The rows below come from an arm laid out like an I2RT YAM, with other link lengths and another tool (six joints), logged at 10 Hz.
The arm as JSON. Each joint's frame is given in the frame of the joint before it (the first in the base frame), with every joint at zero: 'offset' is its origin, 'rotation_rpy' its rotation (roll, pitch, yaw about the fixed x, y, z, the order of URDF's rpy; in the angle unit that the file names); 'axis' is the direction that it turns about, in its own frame. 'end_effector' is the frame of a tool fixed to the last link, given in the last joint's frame.
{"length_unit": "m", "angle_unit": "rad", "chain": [
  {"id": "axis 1", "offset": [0.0, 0.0, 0.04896], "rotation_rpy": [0.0, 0.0, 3.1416], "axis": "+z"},
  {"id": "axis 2", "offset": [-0.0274, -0.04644, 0.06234], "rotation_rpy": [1.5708, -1.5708, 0.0], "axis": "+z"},
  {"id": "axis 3", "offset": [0.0, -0.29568, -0.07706], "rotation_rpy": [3.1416, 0.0, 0.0], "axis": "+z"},
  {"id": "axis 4", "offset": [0.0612, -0.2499, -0.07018], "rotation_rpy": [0.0, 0.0, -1.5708], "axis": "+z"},
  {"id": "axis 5", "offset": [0.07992, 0.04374, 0.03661], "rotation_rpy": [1.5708, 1.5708, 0.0], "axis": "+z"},
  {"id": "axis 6", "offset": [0.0, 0.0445, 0.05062], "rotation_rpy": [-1.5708, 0.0, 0.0], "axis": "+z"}
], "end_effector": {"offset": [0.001, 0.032, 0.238], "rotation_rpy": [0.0, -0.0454, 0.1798]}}
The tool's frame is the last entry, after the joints.
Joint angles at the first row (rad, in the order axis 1, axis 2, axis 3, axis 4, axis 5, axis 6):
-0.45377, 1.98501, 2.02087, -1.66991, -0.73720, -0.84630
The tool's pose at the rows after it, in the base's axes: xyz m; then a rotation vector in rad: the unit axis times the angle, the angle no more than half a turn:
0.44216, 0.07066, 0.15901, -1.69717, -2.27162, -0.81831
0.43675, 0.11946, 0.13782, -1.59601, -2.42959, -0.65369
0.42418, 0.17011, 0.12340, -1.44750, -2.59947, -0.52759
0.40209, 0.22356, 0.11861, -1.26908, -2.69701, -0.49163
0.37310, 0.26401, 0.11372, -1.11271, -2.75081, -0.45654
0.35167, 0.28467, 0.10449, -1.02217, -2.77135, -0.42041
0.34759, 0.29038, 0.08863, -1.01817, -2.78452, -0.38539
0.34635, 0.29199, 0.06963, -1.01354, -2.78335, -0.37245
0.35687, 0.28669, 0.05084, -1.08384, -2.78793, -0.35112
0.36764, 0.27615, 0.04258, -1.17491, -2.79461, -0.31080
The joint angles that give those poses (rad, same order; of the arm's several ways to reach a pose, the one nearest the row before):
-0.27410, 1.98006, 2.02088, -1.61690, -0.63039, -0.75095
-0.08946, 1.98043, 2.02047, -1.56537, -0.50603, -0.67236
0.09174, 1.98079, 2.02044, -1.52874, -0.39768, -0.63192
0.23556, 1.98235, 2.01480, -1.51010, -0.37099, -0.62353
0.34810, 1.98272, 2.00255, -1.50777, -0.36068, -0.62390
0.41408, 1.98273, 1.97206, -1.49597, -0.35382, -0.62315
0.44498, 1.98309, 1.92129, -1.44828, -0.33055, -0.59873
0.45148, 1.98386, 1.85034, -1.38418, -0.32750, -0.59605
0.45146, 1.98426, 1.78933, -1.30867, -0.29622, -0.55144
0.45147, 1.98422, 1.77362, -1.28230, -0.24853, -0.49688

